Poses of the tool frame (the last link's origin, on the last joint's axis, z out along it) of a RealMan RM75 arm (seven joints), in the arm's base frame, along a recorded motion.
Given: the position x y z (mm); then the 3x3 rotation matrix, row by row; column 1 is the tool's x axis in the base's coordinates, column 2 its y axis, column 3 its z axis. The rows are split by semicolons.
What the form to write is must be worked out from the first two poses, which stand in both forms.
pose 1, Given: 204.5 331.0 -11.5; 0.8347 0.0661 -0.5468; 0.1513 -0.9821 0.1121; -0.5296 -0.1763 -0.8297
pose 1, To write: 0.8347 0.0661 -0.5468 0.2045; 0.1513 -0.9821 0.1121 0.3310; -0.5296 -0.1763 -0.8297 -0.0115; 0 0 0 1
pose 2, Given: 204.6 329.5 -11.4; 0.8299 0.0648 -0.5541; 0.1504 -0.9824 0.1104; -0.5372 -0.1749 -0.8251
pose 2, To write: 0.8299 0.0648 -0.5541 0.2046; 0.1504 -0.9824 0.1104 0.3295; -0.5372 -0.1749 -0.8251 -0.0114; 0 0 0 1
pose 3, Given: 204.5 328.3 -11.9; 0.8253 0.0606 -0.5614; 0.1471 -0.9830 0.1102; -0.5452 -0.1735 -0.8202
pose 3, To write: 0.8253 0.0606 -0.5614 0.2045; 0.1471 -0.9830 0.1102 0.3283; -0.5452 -0.1735 -0.8202 -0.0119; 0 0 0 1
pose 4, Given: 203.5 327.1 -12.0; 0.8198 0.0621 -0.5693; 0.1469 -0.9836 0.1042; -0.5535 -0.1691 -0.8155
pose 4, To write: 0.8198 0.0621 -0.5693 0.2035; 0.1469 -0.9836 0.1042 0.3271; -0.5535 -0.1691 -0.8155 -0.0120; 0 0 0 1
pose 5, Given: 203.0 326.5 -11.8; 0.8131 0.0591 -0.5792; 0.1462 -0.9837 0.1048; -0.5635 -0.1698 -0.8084
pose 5, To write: 0.8131 0.0591 -0.5792 0.2030; 0.1462 -0.9837 0.1048 0.3265; -0.5635 -0.1698 -0.8084 -0.0118; 0 0 0 1
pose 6, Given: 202.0 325.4 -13.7; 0.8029 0.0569 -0.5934; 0.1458 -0.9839 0.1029; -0.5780 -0.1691 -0.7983
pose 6, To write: 0.8029 0.0569 -0.5934 0.2020; 0.1458 -0.9839 0.1029 0.3254; -0.5780 -0.1691 -0.7983 -0.0137; 0 0 0 1
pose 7, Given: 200.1 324.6 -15.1; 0.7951 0.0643 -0.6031; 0.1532 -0.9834 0.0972; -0.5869 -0.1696 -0.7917
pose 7, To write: 0.7951 0.0643 -0.6031 0.2001; 0.1532 -0.9834 0.0972 0.3246; -0.5869 -0.1696 -0.7917 -0.0151; 0 0 0 1
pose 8, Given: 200.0 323.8 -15.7; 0.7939 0.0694 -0.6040; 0.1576 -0.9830 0.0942; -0.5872 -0.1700 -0.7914
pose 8, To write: 0.7939 0.0694 -0.6040 0.2000; 0.1576 -0.9830 0.0942 0.3238; -0.5872 -0.1700 -0.7914 -0.0157; 0 0 0 1
